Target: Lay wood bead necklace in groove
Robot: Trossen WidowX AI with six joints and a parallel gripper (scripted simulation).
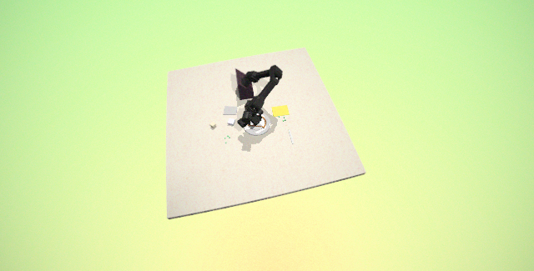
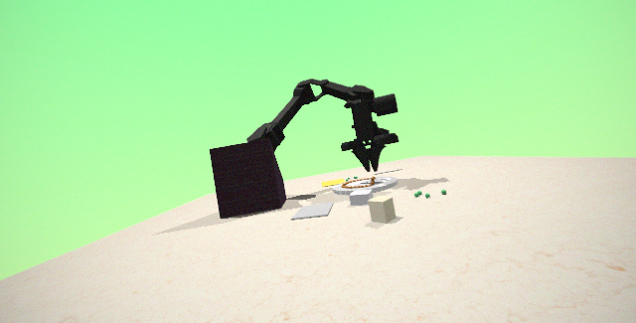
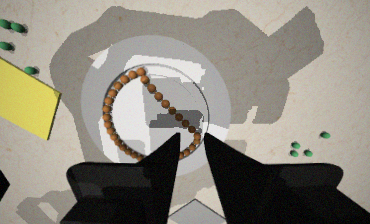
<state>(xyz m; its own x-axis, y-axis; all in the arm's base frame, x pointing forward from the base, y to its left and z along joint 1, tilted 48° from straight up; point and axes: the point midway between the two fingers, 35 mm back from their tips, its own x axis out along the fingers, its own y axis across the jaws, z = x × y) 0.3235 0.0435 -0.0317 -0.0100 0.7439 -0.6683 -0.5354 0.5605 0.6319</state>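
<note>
My gripper tip is 4 cm to the right of the round white bead board, 4 cm above it and 2 cm past it. Also, from my gripper tip: cream cube (28 cm to the right, 6 cm behind, 3 cm below); then yellow card (23 cm to the left, 11 cm behind, 5 cm below); then grey flat plate (18 cm behind, 14 cm to the right, 5 cm below).
</note>
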